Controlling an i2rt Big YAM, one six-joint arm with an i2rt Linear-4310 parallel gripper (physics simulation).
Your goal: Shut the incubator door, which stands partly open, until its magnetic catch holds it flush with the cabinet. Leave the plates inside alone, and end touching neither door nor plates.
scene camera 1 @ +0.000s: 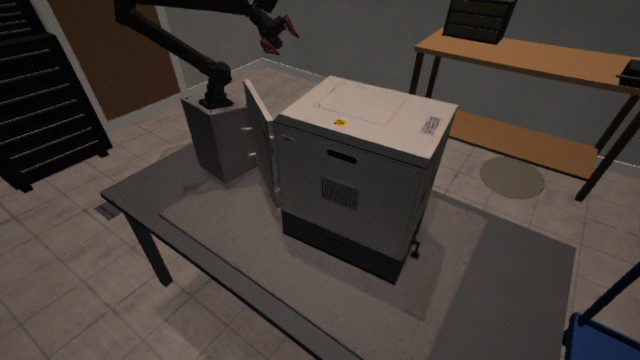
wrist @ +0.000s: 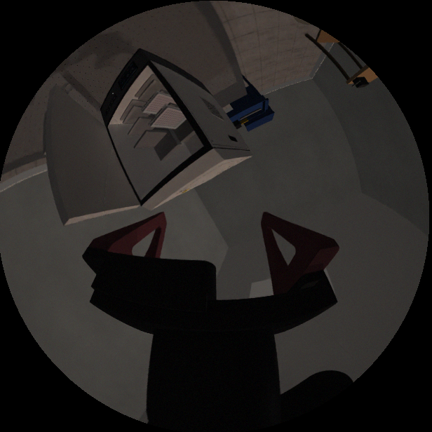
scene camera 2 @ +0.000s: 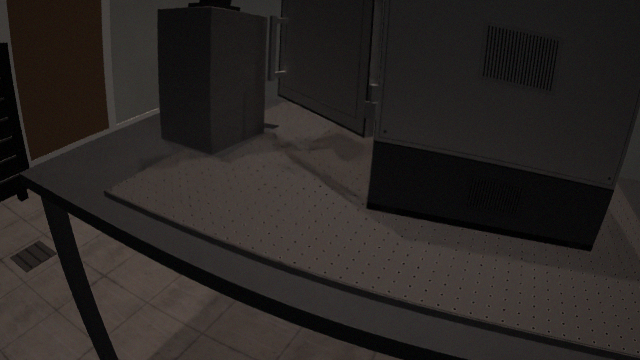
Note:
I see my gripper [scene camera 1: 288, 45] and an incubator [scene camera 2: 514, 125].
My gripper is seen too in the wrist view [wrist: 213, 217].

